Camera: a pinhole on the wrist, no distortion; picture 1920 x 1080 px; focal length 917.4 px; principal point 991.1 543.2 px. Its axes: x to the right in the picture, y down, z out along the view. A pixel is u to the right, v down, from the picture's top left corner.
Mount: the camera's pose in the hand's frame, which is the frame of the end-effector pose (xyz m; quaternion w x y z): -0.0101 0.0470 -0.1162 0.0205 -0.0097 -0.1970 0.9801
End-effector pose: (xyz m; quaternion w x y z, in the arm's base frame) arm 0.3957 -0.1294 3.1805 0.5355 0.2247 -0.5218 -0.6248
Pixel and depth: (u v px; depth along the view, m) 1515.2 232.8 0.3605
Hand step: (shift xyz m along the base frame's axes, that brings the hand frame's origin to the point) -0.1345 0.3108 0.0573
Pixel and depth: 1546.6 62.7 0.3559
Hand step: -0.1227 0.3329 0.1176
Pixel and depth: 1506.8 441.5 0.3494
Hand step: -0.1329 0.2786 -0.0209
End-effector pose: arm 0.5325 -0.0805 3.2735 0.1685 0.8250 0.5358 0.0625
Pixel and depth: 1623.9 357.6 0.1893
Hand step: -0.0270 -0.1513 -0.0508
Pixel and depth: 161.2 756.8 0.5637
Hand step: 0.0312 0.4740 -0.4807
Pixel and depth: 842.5 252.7 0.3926
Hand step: 0.1097 -0.0220 -0.2767
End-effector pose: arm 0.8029 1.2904 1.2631 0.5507 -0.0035 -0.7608 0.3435
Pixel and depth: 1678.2 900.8 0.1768
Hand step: 0.0726 -0.1274 -0.0865
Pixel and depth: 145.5 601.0 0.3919
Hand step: -0.2815 -0.1033 0.3209
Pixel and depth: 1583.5 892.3 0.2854
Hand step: 0.0523 -0.2509 -0.1066
